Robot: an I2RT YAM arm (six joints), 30 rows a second.
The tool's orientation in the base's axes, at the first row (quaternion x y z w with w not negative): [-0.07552 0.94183 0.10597 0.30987]
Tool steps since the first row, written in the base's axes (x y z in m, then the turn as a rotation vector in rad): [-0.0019 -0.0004 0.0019 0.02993 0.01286 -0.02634]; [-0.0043 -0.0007 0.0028 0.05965 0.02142 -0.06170]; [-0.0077 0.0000 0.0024 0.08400 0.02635 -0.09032]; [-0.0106 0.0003 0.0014 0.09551 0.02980 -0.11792]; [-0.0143 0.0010 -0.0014 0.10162 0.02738 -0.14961]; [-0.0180 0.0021 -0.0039 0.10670 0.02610 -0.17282]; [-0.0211 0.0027 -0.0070 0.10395 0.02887 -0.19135]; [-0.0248 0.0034 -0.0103 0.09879 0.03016 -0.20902]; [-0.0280 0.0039 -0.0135 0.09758 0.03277 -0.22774]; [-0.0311 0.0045 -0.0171 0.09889 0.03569 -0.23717]
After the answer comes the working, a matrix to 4 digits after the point.
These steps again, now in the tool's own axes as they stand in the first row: [0.0004 0.0003 -0.0027 -0.00903 0.00218 0.04085]; [0.0018 0.0006 -0.0048 -0.01215 -0.00114 0.08761]; [0.0047 0.0020 -0.0063 -0.01476 -0.00581 0.12513]; [0.0076 0.0027 -0.0070 -0.00764 -0.00909 0.15419]; [0.0122 0.0037 -0.0068 0.00668 -0.01754 0.18195]; [0.0165 0.0052 -0.0066 0.01665 -0.02338 0.20275]; [0.0208 0.0059 -0.0058 0.02974 -0.02296 0.21643]; [0.0257 0.0069 -0.0052 0.04435 -0.02334 0.22770]; [0.0301 0.0075 -0.0043 0.05634 -0.02343 0.24236]; [0.0347 0.0082 -0.0031 0.06073 -0.02232 0.25123]
The tool's axes in the first row as the columns of a matrix, in the base's axes (rounded; the answer above uses it unrounded):
[-0.7966 -0.2079 0.5677]
[-0.0766 0.9661 0.2464]
[-0.5997 0.1528 -0.7855]

